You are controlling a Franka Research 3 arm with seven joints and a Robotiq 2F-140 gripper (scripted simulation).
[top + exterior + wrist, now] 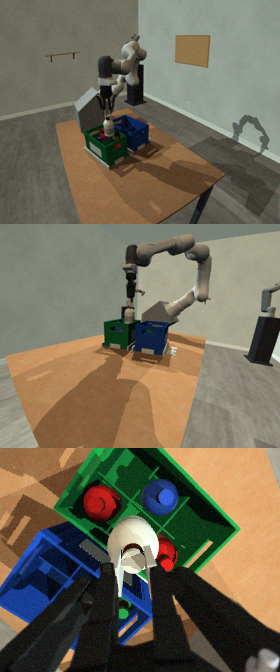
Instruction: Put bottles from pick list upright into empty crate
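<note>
Right now my hand is 80 mm above the white bottle. Also, from my hand: green crate: 10 mm ahead, 50 mm to the right, 230 mm below; green bottle: 110 mm behind, 130 mm to the left, 230 mm below; blue-capped bottle: 20 mm ahead, 90 mm to the right, 230 mm below.
</note>
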